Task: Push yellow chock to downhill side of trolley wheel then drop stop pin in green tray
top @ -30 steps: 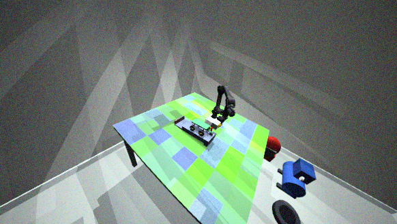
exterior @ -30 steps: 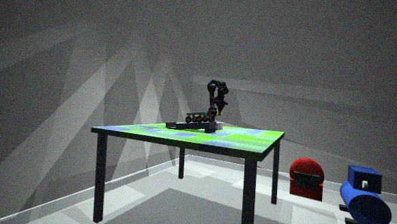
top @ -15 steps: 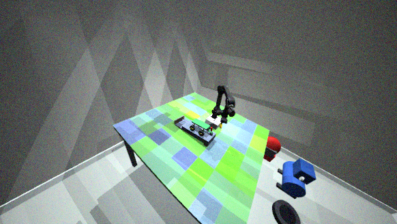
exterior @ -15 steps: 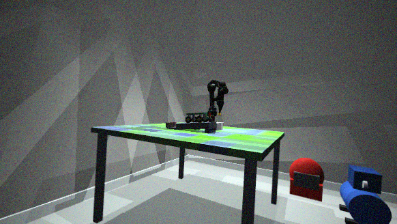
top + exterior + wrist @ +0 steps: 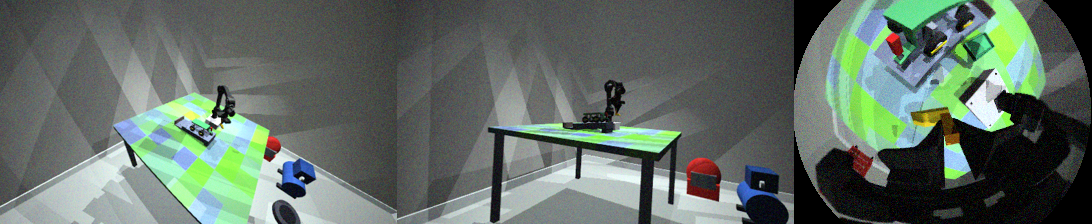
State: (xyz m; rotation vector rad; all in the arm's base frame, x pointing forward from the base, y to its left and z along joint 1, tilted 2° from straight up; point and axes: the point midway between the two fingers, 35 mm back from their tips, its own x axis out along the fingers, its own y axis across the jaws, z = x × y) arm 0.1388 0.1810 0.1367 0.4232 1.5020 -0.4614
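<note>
Right now my gripper tip is 20 mm to the right of the yellow chock, 10 mm short of it and 10 mm above it. Also, from my gripper tip: grey ramp 180 mm ahead, 130 mm to the right, 130 mm below; green-topped trolley 170 mm ahead, 120 mm to the right, 60 mm below; red-headed stop pin 140 mm ahead, 40 mm below, 10 mm to the right.
</note>
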